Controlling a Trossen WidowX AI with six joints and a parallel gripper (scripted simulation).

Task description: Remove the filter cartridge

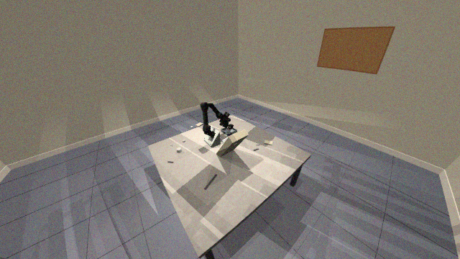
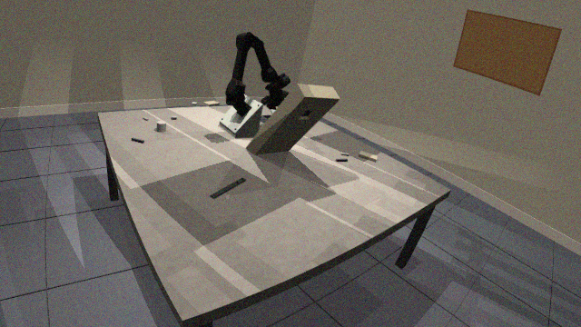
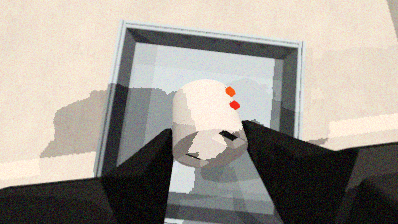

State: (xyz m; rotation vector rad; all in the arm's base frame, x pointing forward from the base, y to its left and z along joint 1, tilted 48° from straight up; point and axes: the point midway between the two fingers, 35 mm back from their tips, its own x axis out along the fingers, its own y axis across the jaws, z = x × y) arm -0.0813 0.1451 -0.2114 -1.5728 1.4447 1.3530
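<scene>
Now: gripper tip right at the round filter cartridge. The rest, counted from my gripper tip: dark tray: 4 cm below; tan service panel: 41 cm ahead, 24 cm to the right, 12 cm above.
</scene>
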